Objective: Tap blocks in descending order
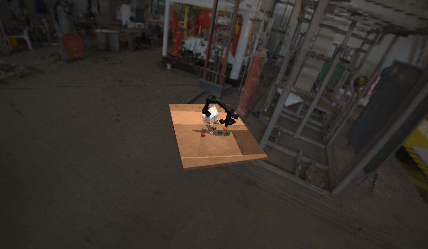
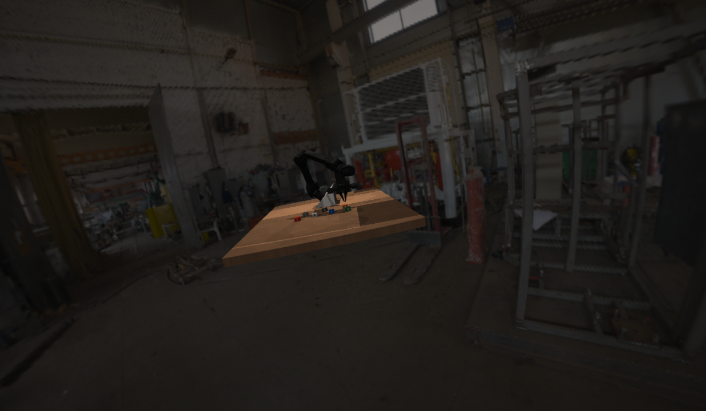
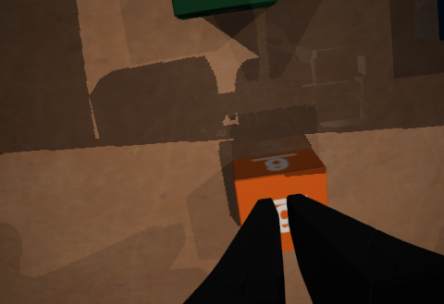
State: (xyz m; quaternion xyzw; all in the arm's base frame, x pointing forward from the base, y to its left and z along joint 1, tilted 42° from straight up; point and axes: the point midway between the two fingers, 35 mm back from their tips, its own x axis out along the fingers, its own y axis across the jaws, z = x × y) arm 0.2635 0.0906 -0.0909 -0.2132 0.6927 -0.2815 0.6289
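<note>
The orange block lies 1 cm behind my gripper tip and 3 cm below it. Also, from my gripper tip: black block 4 cm behind, 13 cm to the right, 3 cm below; green block 7 cm ahead, 3 cm below; blue block 5 cm ahead, 9 cm to the right, 3 cm below.
</note>
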